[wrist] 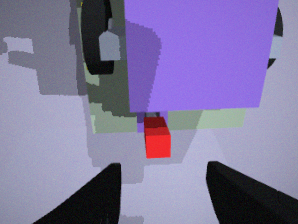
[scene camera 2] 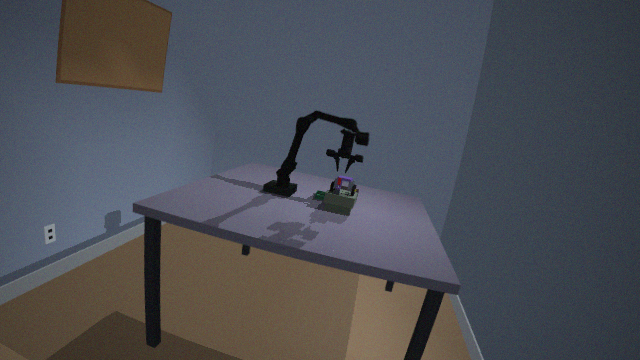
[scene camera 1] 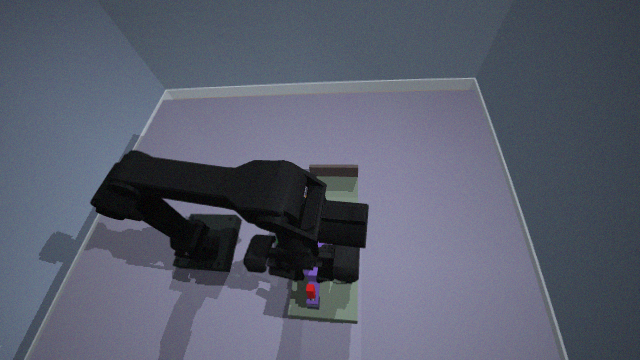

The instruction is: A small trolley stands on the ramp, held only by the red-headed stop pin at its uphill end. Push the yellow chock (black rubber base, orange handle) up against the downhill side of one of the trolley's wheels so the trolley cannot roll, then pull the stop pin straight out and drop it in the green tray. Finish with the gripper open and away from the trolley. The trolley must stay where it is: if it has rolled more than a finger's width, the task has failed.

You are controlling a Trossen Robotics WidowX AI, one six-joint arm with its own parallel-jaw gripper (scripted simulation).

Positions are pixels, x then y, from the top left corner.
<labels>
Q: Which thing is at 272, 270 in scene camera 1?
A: My gripper.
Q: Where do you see a red-headed stop pin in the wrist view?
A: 156, 135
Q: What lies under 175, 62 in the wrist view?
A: A purple trolley.
</labels>
